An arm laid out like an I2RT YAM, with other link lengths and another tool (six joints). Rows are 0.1 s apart.
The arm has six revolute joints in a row. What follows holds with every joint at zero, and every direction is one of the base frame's.
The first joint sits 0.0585 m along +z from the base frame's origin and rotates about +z.
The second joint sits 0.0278 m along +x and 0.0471 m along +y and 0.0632 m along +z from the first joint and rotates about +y.
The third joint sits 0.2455 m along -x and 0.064 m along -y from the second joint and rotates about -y.
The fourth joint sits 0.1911 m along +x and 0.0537 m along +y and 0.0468 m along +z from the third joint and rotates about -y.
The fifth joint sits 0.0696 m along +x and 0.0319 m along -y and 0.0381 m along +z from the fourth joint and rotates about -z.
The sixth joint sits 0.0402 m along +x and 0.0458 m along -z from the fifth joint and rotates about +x.
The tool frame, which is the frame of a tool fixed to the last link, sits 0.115 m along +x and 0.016 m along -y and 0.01 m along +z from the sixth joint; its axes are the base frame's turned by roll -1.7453, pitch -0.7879 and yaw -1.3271 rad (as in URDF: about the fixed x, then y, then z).
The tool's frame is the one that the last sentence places.
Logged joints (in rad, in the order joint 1, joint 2, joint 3, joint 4, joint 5, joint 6), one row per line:
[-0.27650 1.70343 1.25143 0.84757 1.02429 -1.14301]
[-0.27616 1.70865 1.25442 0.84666 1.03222 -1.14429]
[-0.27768 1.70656 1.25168 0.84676 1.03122 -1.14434]
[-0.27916 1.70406 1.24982 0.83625 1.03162 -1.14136]
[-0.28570 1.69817 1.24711 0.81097 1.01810 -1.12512]
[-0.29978 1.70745 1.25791 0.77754 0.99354 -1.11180]
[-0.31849 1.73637 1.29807 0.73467 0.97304 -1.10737]
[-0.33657 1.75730 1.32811 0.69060 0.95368 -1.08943]
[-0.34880 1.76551 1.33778 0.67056 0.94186 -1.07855]
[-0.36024 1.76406 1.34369 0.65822 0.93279 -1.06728]
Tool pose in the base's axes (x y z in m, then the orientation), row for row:
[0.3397 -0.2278 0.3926 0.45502 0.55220 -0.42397 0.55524]
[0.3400 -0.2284 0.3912 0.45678 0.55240 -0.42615 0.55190]
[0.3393 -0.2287 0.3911 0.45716 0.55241 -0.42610 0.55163]
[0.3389 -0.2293 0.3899 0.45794 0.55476 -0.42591 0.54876]
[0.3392 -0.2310 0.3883 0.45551 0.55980 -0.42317 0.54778]
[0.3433 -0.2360 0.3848 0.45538 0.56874 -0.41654 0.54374]
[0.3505 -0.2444 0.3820 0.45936 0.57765 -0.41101 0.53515]
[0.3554 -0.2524 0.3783 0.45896 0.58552 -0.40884 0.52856]
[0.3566 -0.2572 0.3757 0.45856 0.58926 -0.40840 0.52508]
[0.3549 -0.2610 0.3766 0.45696 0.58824 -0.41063 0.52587]
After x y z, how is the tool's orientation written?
As a quaternion, w x y z.
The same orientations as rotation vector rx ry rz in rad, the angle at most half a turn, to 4 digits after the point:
[1.3623 -1.0459 1.3698]
[1.3617 -1.0505 1.3605]
[1.3615 -1.0502 1.3596]
[1.3668 -1.0493 1.3520]
[1.3807 -1.0437 1.3511]
[1.4028 -1.0274 1.3412]
[1.4223 -1.0120 1.3176]
[1.4419 -1.0068 1.3016]
[1.4514 -1.0059 1.2933]
[1.4499 -1.0121 1.2962]

